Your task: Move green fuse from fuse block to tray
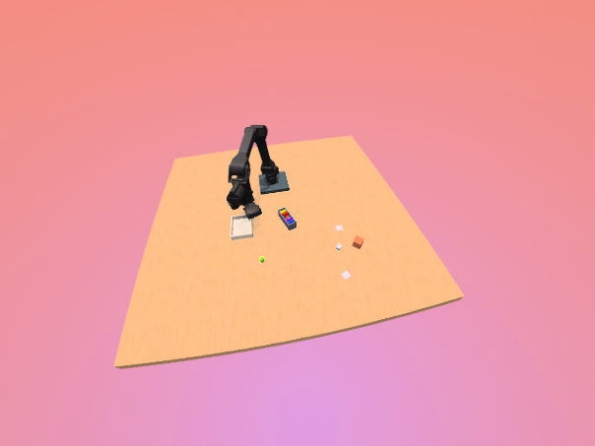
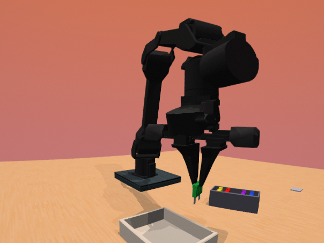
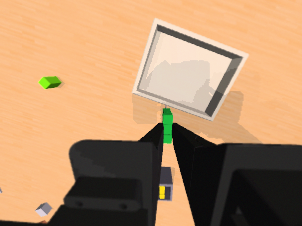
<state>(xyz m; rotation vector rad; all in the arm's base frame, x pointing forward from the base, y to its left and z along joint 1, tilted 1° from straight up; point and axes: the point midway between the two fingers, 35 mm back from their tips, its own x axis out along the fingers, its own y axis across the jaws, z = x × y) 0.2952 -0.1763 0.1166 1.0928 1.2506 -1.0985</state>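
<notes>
The cream tray lies 20 mm behind my gripper tip, 50 mm to the right of it and 90 mm below it. From my gripper tip the other things lie so: yellow fuse: 20 mm behind, 160 mm to the left, 70 mm below; red fuse: 160 mm to the left, 70 mm below; green fuse: 10 mm below.
</notes>
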